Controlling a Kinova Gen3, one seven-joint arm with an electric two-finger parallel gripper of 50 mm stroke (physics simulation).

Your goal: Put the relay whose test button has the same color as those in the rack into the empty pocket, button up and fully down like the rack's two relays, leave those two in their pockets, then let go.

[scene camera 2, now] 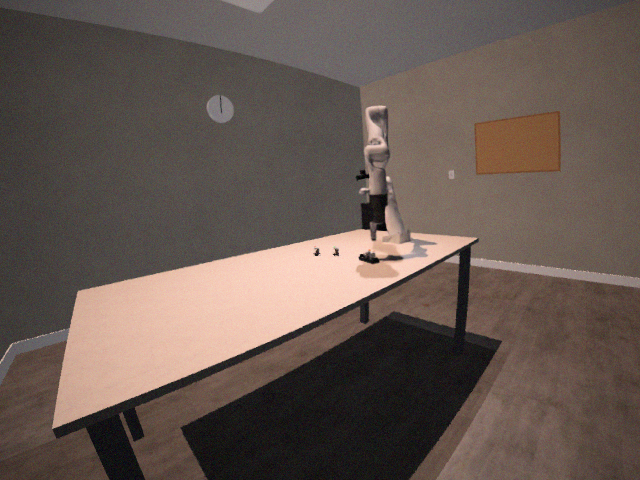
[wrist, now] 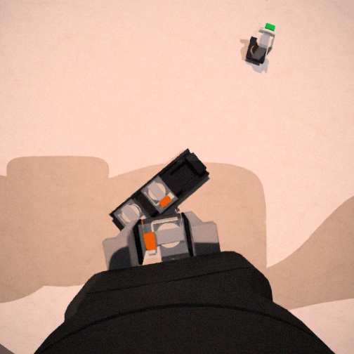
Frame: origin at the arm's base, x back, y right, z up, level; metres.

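Where they show: gripper, fingertip midpoint: (scene camera 2: 373, 237); arm's base, origin of the base link: (scene camera 2: 396, 233).
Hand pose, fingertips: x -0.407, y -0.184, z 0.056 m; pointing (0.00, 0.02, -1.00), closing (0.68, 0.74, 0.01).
Each offset is from my fingertips to the centre of the thing. "spot": to the spot under its first point. Level surfaces: height alone.
My gripper (scene camera 2: 373, 239) (wrist: 163, 231) is shut on a relay with an orange test button (wrist: 150, 241), button facing the wrist camera. It holds the relay above the table, beside and partly over the rack's lower-left part in the wrist view. The black rack @(spot: dz -0.084, dx -0.039, dy -0.009 m) (scene camera 2: 369, 258) (wrist: 196, 163) lies diagonally in the wrist view. Its upper-right pocket (wrist: 182, 176) is empty. One seated relay (wrist: 156, 190) in the middle shows an orange button; the other seated relay (wrist: 131, 213) is at the lower left, its button hidden. A relay with a green button (wrist: 260, 46) is on the table, at the wrist view's upper right.
In the scene view two small loose relays @(dz -0.081, dx -0.088, dy +0.295 m) (scene camera 2: 316, 251) @(dz -0.081, dx -0.033, dy +0.213 m) (scene camera 2: 336, 251) stand on the table @(dz -0.103 m) (scene camera 2: 206, 310), left of the rack; their button colors are too small to tell there. The arm's base (scene camera 2: 398, 237) is behind the rack. Shadows fall around the rack.
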